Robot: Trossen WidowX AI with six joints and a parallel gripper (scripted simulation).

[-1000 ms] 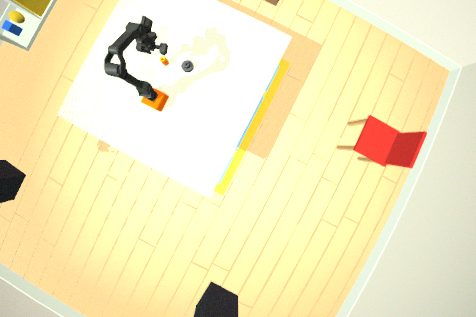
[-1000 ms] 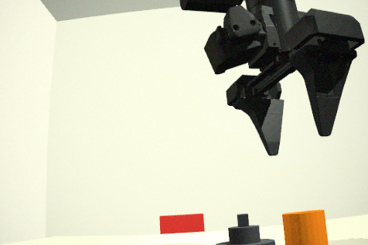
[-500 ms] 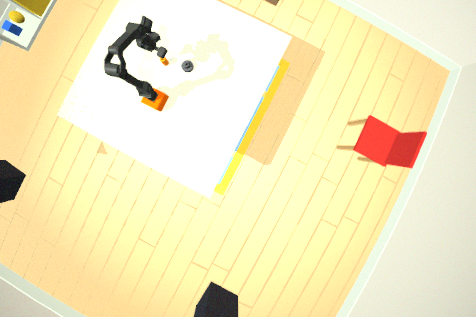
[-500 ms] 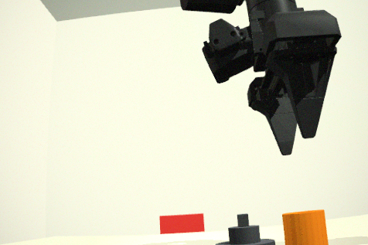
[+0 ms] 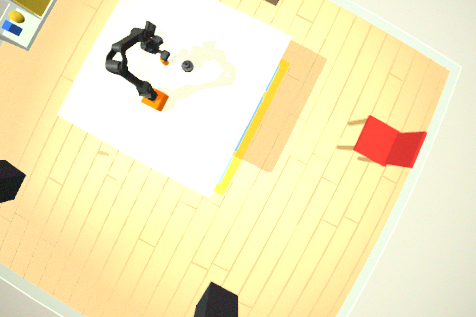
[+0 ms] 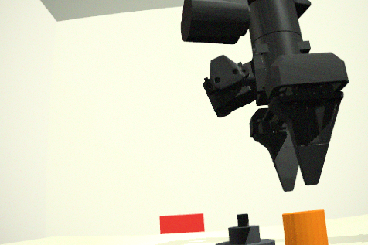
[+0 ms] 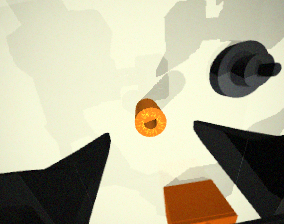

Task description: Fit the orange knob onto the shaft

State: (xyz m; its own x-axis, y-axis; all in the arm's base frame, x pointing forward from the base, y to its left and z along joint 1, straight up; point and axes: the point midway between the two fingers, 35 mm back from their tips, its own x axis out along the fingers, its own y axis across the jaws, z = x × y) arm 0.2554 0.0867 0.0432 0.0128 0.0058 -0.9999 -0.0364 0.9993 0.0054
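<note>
The orange knob is 5 cm below my gripper tip. Round my gripper tip: dark shaft: 16 cm to the right, 5 cm below, 5 cm ahead.
</note>
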